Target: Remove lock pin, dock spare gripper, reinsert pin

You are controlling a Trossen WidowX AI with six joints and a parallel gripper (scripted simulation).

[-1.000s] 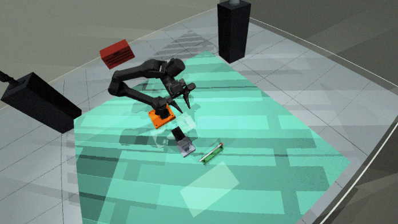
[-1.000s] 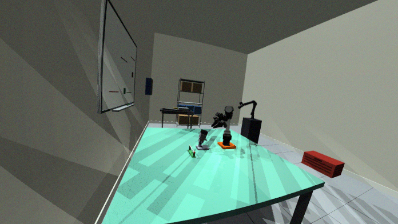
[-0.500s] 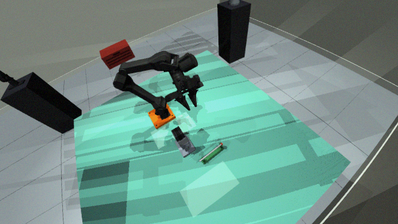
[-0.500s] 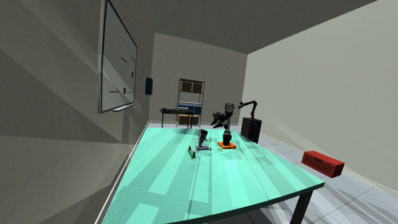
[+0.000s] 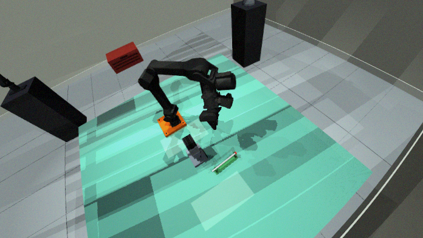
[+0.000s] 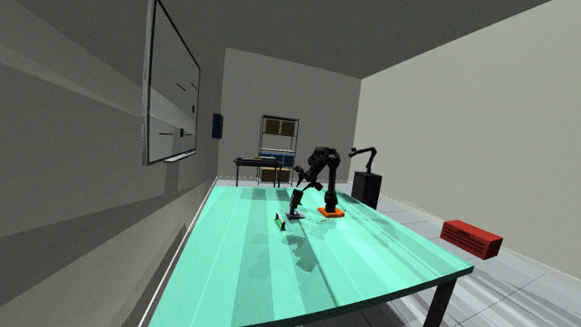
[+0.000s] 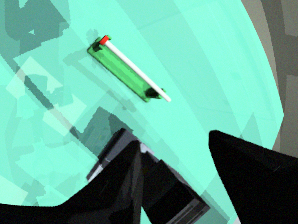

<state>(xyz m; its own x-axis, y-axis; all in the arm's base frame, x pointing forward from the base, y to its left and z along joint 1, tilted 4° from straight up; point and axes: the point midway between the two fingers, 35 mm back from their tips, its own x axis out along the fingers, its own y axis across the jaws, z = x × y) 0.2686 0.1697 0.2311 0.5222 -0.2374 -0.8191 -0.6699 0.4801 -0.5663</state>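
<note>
Right now the green bracket strip is 90 mm ahead of my gripper tip, 20 mm to the right of it and 200 mm below it. From my gripper tip the other things lie so: mount socket 30 mm behind, 120 mm to the right, 170 mm below; then spare gripper 20 mm behind, 130 mm to the right, 100 mm below.
</note>
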